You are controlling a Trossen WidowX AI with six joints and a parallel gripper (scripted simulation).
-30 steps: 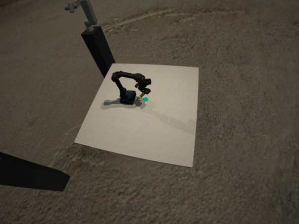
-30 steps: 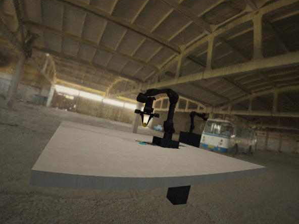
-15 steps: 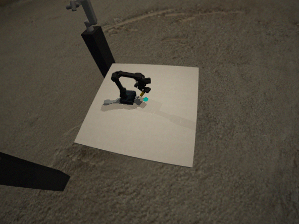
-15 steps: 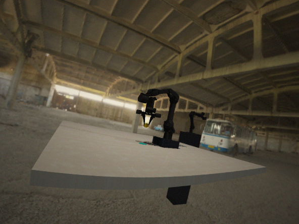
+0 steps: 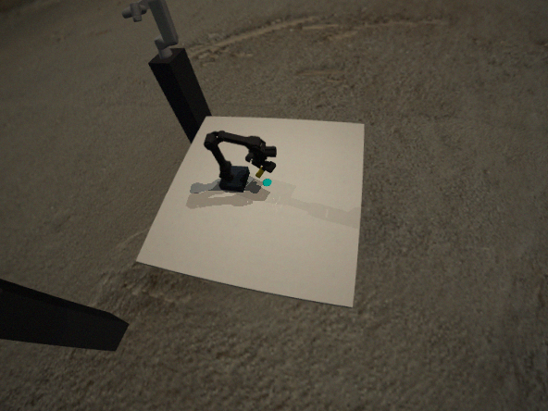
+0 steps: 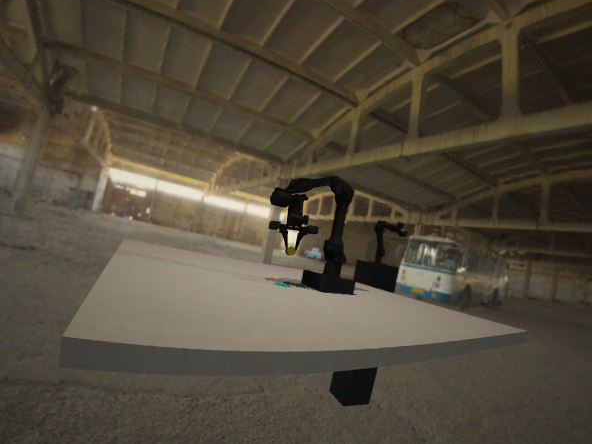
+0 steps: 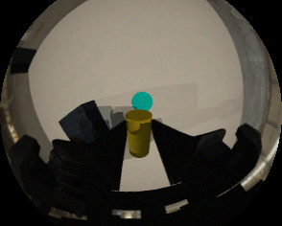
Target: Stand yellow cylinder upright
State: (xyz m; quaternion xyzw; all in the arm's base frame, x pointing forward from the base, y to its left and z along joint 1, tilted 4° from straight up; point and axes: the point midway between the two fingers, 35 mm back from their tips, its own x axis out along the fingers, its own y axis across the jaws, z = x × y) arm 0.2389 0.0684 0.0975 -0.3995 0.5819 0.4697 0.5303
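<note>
My gripper tip is 14 cm above the cyan circle and 1 cm short of it. Round my gripper tip: yellow tall cylinder: 2 cm to the right, 1 cm behind.
</note>
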